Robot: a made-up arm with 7 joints.
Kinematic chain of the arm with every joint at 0, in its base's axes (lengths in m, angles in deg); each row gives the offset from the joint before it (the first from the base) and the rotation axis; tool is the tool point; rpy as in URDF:
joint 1: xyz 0 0 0.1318 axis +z
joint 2: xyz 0 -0.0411 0.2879 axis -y
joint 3: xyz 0 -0.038 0.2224 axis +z
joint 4: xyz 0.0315 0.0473 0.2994 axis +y
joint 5: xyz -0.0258 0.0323 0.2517 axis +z
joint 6: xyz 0 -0.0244 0.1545 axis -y
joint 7: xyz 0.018 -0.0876 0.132 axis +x
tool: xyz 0 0 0 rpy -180 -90 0
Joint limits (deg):
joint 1: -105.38..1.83
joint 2: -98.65..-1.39
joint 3: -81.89..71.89
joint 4: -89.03..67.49
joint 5: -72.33..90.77
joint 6: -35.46..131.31
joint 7: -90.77..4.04
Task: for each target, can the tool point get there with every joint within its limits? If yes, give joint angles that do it. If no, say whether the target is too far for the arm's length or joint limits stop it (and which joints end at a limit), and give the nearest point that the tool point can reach.
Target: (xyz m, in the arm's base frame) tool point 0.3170 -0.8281 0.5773
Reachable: yes | joints -92.74 -59.43 50.76 52.87 74.66 3.02 -74.88
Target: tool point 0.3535 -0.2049 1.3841
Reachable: yes | joints -17.33 -9.91 -4.42 13.51 28.56 -15.41 -70.09
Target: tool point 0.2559 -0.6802 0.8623
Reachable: yes | joints -80.20 -70.20 -64.54 -28.37 16.17 97.49 -52.81
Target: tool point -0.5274 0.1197 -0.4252
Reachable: no: joint limits stop it (at a limit: joint 1, joint 2, joint 4, joint 6) | nearest point -0.4732 -0.4160 -0.1471 | short by 0.606 m
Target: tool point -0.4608 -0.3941 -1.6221
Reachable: no: too far | nearest point -0.2968 -0.4947 -0.2367 | short by 1.399 m
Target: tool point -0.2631 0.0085 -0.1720
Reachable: no: joint limits stop it (at a limit: joint 1, joint 2, joint 4, joint 6) | nearest point -0.3691 -0.4370 -0.1892 | short by 0.458 m
